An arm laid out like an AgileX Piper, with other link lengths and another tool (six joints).
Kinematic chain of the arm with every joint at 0, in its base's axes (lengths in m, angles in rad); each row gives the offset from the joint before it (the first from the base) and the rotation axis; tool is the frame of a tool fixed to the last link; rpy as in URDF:
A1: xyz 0 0 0.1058 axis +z
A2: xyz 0 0 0 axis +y
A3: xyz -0.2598 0 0.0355 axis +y
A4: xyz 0.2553 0 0.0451 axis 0.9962 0 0.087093
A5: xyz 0 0 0 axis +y
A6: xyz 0.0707 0 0.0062 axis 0.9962 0 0.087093
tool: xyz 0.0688 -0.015 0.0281 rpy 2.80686 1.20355 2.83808
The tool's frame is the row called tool.
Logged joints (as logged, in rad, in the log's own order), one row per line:
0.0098 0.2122 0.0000 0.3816 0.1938 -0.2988
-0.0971 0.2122 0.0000 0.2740 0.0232 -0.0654
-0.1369 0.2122 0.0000 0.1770 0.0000 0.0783
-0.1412 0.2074 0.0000 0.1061 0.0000 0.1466
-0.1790 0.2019 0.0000 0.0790 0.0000 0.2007
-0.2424 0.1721 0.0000 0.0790 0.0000 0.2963
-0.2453 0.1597 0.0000 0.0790 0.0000 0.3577
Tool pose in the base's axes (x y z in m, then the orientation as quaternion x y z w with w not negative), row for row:
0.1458 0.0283 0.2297 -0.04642 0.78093 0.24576 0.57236
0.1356 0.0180 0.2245 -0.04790 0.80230 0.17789 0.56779
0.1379 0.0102 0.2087 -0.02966 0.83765 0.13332 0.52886
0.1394 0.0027 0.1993 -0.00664 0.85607 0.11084 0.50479
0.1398 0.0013 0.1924 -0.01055 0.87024 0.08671 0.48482
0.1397 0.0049 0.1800 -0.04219 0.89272 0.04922 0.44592
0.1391 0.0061 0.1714 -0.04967 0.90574 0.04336 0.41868
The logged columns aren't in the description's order. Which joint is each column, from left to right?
Columns, left to right: A6, A4, A3, A1, A2, A5.
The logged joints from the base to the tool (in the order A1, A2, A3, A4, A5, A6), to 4 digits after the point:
0.3816 0.1938 0.0000 0.2122 -0.2988 0.0098
0.2740 0.0232 0.0000 0.2122 -0.0654 -0.0971
0.1770 0.0000 0.0000 0.2122 0.0783 -0.1369
0.1061 0.0000 0.0000 0.2074 0.1466 -0.1412
0.0790 0.0000 0.0000 0.2019 0.2007 -0.1790
0.0790 0.0000 0.0000 0.1721 0.2963 -0.2424
0.0790 0.0000 0.0000 0.1597 0.3577 -0.2453

